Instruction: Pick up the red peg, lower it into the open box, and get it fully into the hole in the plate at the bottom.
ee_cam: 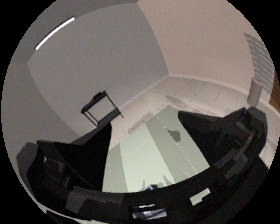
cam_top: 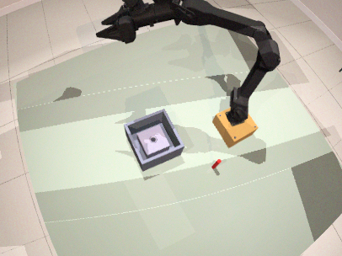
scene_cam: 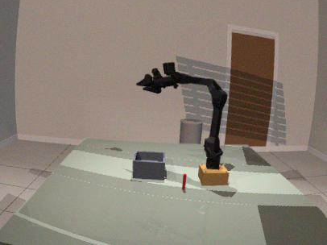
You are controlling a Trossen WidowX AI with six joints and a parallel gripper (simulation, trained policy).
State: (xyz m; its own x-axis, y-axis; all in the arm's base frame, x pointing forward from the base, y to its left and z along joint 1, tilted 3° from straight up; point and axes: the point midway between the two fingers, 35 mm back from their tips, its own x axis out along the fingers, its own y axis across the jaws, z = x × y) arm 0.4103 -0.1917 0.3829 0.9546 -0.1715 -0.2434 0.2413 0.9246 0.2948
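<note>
My gripper tip is now 300 mm past the red peg, 360 mm to the right of it and 400 mm above it. Round my gripper tip: grey box (110 mm behind, 200 mm to the left, 410 mm below); pale plate (110 mm behind, 200 mm to the left, 390 mm below).
</note>
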